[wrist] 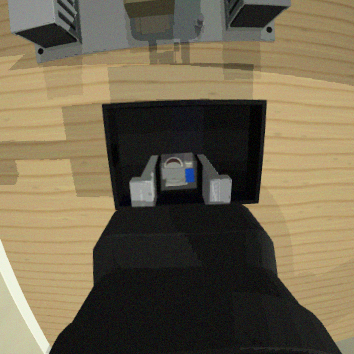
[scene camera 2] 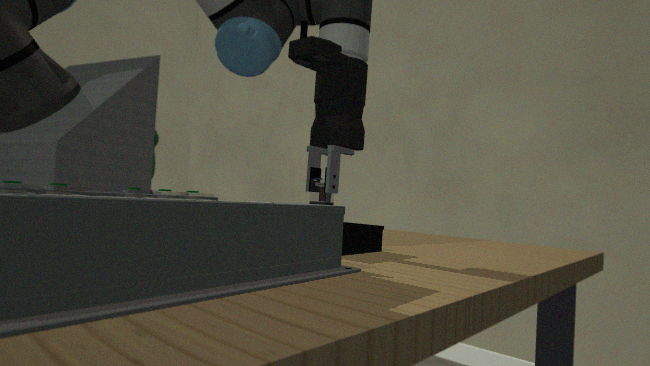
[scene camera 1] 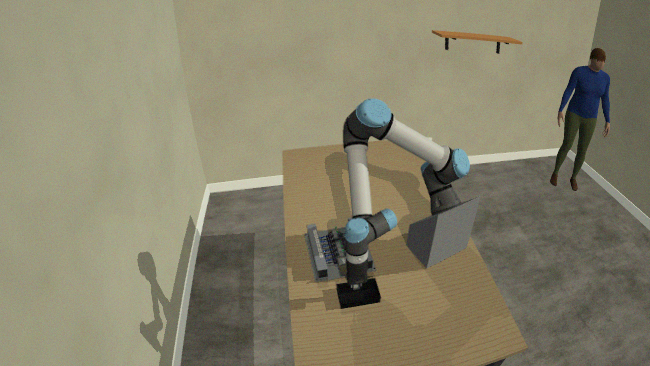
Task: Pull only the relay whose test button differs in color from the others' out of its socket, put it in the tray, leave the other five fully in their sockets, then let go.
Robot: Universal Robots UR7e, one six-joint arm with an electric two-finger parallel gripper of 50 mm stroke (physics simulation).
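Where they show: gripper, fingertip midpoint: [wrist: 177, 167] [scene camera 2: 321, 192] [scene camera 1: 355, 285]; arm's base at its link origin: [scene camera 2: 38, 106] [scene camera 1: 446, 209].
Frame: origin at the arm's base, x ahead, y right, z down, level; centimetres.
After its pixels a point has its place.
My gripper [scene camera 1: 356, 287] @[z 12.2, x 48.1, y -18.4 cm] [scene camera 2: 322, 185] @[z 12.2, x 48.1, y -18.4 cm] [wrist: 177, 167] @[z 12.2, x 48.1, y -18.4 cm] points down over the tray and is shut on a relay [scene camera 2: 321, 195] @[z 12.7, x 48.8, y -17.4 cm] [wrist: 172, 175] @[z 10.4, x 48.6, y -18.5 cm] with a clear top and a blue test button. The relay is upright between the fingers; its lower end is hidden behind the grey duct in scene camera 2, above the height of the tray's rim. The black tray [scene camera 1: 362, 301] @[z 16.7, x 47.0, y -24.3 cm] [scene camera 2: 362, 239] @[z 18.1, x 55.1, y -18.6 cm] [wrist: 145, 125] @[z 19.6, x 51.1, y -15.0 cm] surrounds the relay in the wrist view. Green buttons [scene camera 2: 58, 184] @[z 13.1, x 47.6, y 15.8 cm] of the other relays show in a row above the duct, with a wider gap in the row. Their seating in the sockets is hidden.
The grey panel [wrist: 100, 30] @[z 19.7, x 54.4, y -4.2 cm] with raised wire ducts [scene camera 1: 317, 257] @[z 13.6, x 59.2, y 2.6 cm] [scene camera 2: 170, 250] @[z 16.8, x 60.0, y 14.0 cm] [wrist: 37, 22] @[z 13.7, x 58.1, y -4.9 cm] stands close beside the tray. A tall grey slanted box [scene camera 1: 452, 232] @[z 3.2, x 2.6, y -11.8 cm] [scene camera 2: 107, 130] @[z 4.2, x 15.5, y -4.3 cm] stands on the wooden table [scene camera 1: 410, 345] @[z 20.0, x 35.0, y -49.8 cm] [scene camera 2: 475, 295] @[z 20.0, x 73.9, y -4.4 cm]. A person [scene camera 1: 590, 95] stands behind the table at the right.
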